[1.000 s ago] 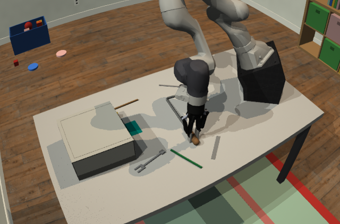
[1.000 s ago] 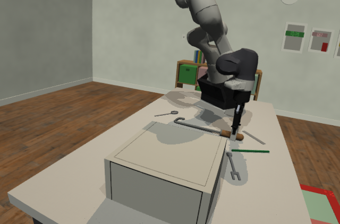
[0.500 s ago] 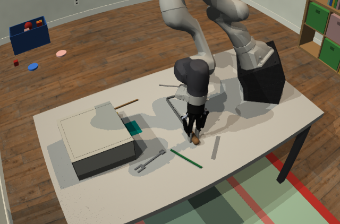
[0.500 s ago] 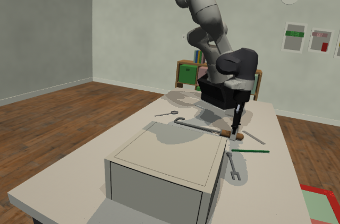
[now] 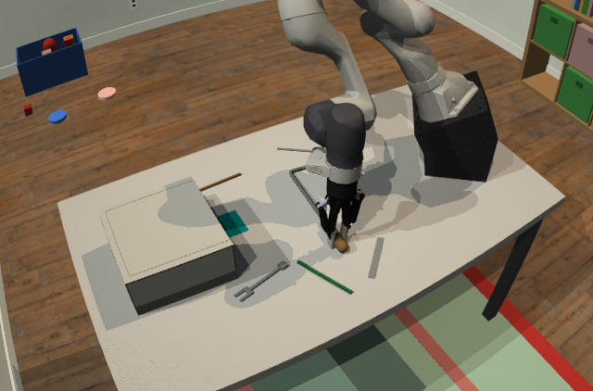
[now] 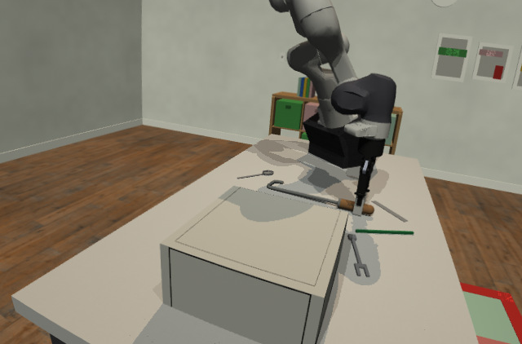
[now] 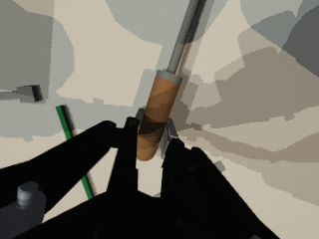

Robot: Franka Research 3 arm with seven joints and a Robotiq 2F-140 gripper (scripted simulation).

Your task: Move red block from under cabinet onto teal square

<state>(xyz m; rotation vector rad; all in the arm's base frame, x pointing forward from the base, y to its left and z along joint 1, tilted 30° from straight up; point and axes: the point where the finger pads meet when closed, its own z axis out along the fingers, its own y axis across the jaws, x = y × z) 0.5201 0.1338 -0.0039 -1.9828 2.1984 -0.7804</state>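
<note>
Now: the grey strip 6 cm behind my hand, 10 cm to the left of it and 4 cm below it. The rest, counted from my hand: tool with grey shaft: 6 cm behind, 14 cm to the right, 2 cm below; then grey forked tool: 24 cm ahead, 3 cm below; then green stick: 10 cm ahead, 8 cm to the left, 3 cm below.
</note>
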